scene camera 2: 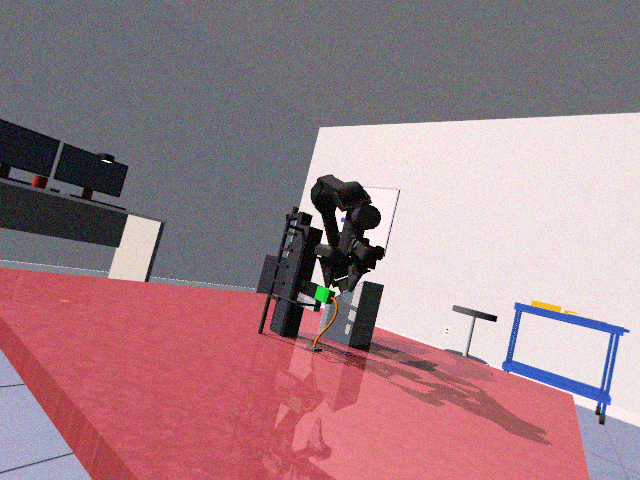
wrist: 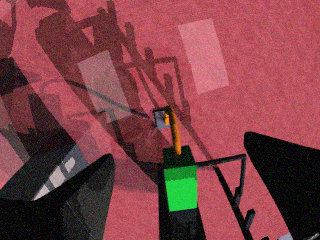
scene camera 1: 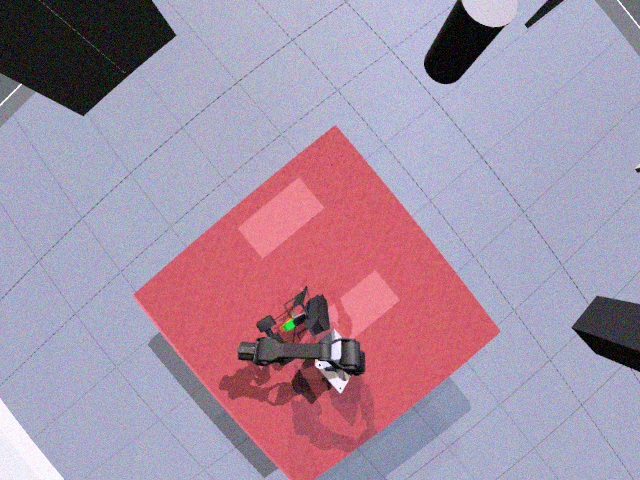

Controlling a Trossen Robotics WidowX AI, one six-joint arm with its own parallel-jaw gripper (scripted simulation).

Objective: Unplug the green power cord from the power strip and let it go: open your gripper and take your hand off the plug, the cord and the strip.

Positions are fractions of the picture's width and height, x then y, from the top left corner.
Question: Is the gripper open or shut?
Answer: Open.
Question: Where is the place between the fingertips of the gripper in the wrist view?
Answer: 0.56,0.63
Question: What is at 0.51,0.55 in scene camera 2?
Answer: The gripper.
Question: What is the gripper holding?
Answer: Nothing.
